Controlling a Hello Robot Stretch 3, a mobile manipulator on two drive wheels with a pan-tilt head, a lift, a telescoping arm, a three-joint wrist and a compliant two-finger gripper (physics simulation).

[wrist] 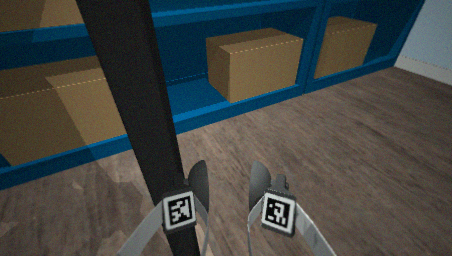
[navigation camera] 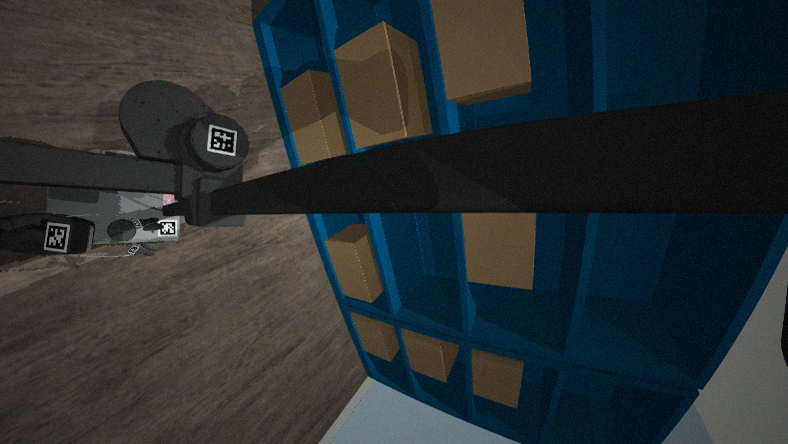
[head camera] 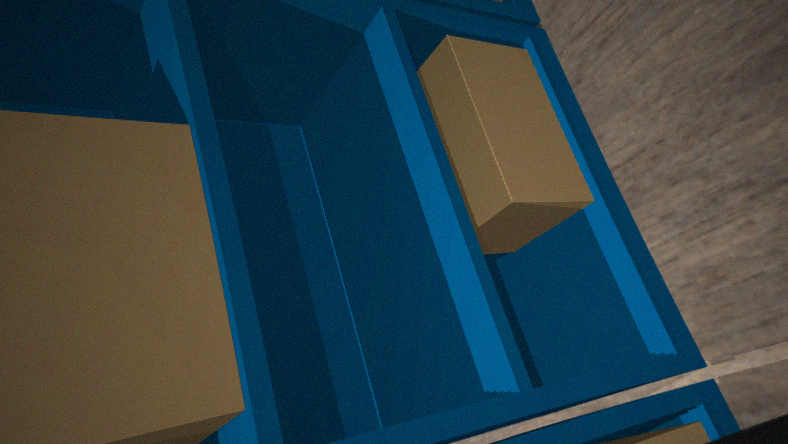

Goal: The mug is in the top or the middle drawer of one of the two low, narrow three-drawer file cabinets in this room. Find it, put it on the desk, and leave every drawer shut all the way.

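Where they show: gripper, fingertip midpoint: (navigation camera: 160,237); robot's base, link origin: (navigation camera: 122,227).
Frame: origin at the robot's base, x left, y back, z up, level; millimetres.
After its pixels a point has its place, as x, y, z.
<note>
My gripper (wrist: 229,178) {76, -4, 547} (navigation camera: 151,237) {76, -4, 547} is open, with its two fingertips apart and bare floor between and beyond them in the wrist view. It hangs low over the wood floor, in front of a blue shelf unit. The mug, the two file cabinets and the desk do not show in these views.
The blue shelf unit (head camera: 443,220) {960, -66, 534} (navigation camera: 386,264) {1022, -209, 534} (wrist: 240,108) stands close by, holding several brown boxes (head camera: 523,126) {1030, -283, 214} (navigation camera: 499,248) {940, -64, 1133} (wrist: 265,70). My black mast (navigation camera: 496,165) {117, 67, 1231} (wrist: 135,75) crosses the navigation and wrist views. A pale blue wall (wrist: 436,40) stands past the shelf's end.
</note>
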